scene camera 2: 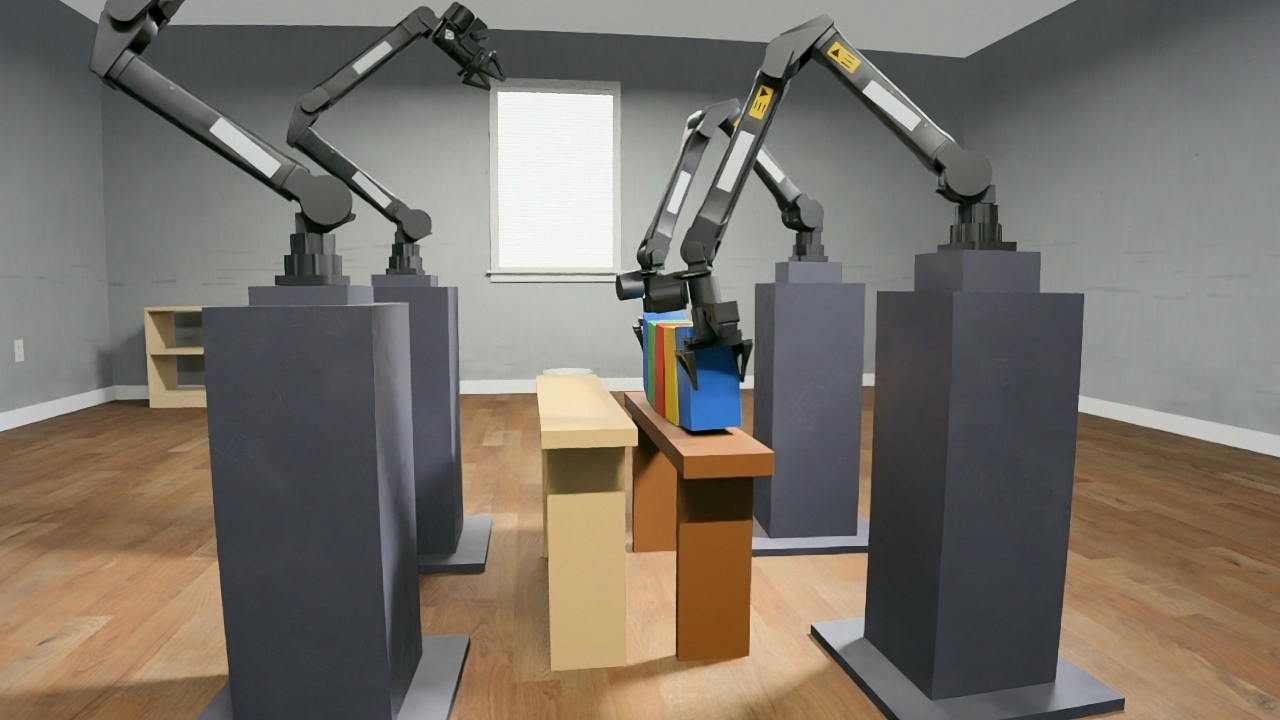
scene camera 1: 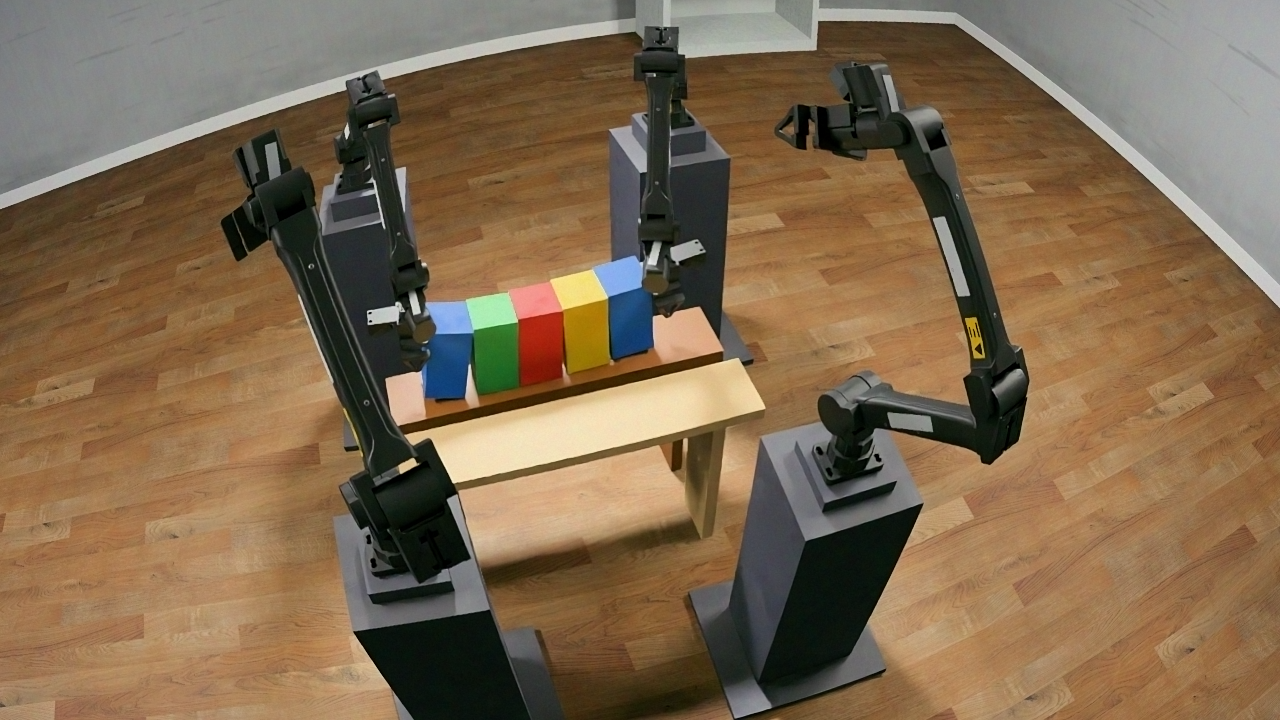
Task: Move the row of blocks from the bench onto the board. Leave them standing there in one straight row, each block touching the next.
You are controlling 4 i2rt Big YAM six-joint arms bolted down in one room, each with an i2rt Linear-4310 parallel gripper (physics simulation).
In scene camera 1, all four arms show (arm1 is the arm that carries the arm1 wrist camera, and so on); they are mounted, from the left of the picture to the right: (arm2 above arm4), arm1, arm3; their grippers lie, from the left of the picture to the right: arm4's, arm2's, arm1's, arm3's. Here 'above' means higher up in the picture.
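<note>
A row of blocks stands over the brown bench (scene camera 1: 691,329) (scene camera 2: 725,463): left blue (scene camera 1: 446,362), green (scene camera 1: 496,358), red (scene camera 1: 541,344), yellow (scene camera 1: 587,333), right blue (scene camera 1: 631,320). The left blue block leans, with a gap from the green one that widens downward. Arm2's gripper (scene camera 1: 416,349) is shut on the left blue block; arm1's gripper (scene camera 1: 666,300) on the right blue. In scene camera 2 a gripper (scene camera 2: 716,368) straddles the near blue block (scene camera 2: 713,404). The pale board (scene camera 1: 626,402) (scene camera 2: 586,413) carries no block. Arm3's gripper (scene camera 1: 792,127) and arm4's gripper (scene camera 1: 241,231) are raised, fingers unclear.
The board lies alongside the bench, nearer scene camera 1. Four grey pedestals stand around both, including one at the lower right (scene camera 1: 810,555) and one at the lower left (scene camera 1: 429,644). In scene camera 2 two arms on the left are raised high. A window (scene camera 2: 556,179) is behind.
</note>
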